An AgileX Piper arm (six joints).
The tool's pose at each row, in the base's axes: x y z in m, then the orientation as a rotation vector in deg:
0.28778 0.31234 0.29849 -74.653 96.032 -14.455
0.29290 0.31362 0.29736 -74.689 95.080 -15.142
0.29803 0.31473 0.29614 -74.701 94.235 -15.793
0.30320 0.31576 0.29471 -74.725 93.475 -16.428
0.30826 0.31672 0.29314 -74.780 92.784 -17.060
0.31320 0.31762 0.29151 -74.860 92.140 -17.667
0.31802 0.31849 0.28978 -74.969 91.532 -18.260
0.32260 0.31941 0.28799 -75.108 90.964 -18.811
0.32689 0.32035 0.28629 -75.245 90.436 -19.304
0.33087 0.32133 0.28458 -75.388 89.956 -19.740
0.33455 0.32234 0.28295 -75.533 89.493 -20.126
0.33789 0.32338 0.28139 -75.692 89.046 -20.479
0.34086 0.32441 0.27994 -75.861 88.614 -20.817
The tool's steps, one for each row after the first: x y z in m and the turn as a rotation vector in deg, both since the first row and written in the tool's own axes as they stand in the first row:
-0.00027 -0.00199 0.00501 0.690 -0.381 -0.664
-0.00035 -0.00399 0.01001 1.336 -0.699 -1.262
-0.00025 -0.00592 0.01512 1.932 -0.954 -1.830
-0.00001 -0.00771 0.02020 2.481 -1.148 -2.391
0.00030 -0.00941 0.02518 2.982 -1.312 -2.940
0.00069 -0.01098 0.03012 3.443 -1.446 -3.489
0.00106 -0.01234 0.03492 3.848 -1.563 -4.025
0.00136 -0.01356 0.03946 4.208 -1.678 -4.521
0.00162 -0.01457 0.04378 4.517 -1.783 -4.979
0.00180 -0.01542 0.04783 4.791 -1.899 -5.411
0.00190 -0.01609 0.05160 5.034 -2.016 -5.833
0.00194 -0.01661 0.05502 5.256 -2.127 -6.250

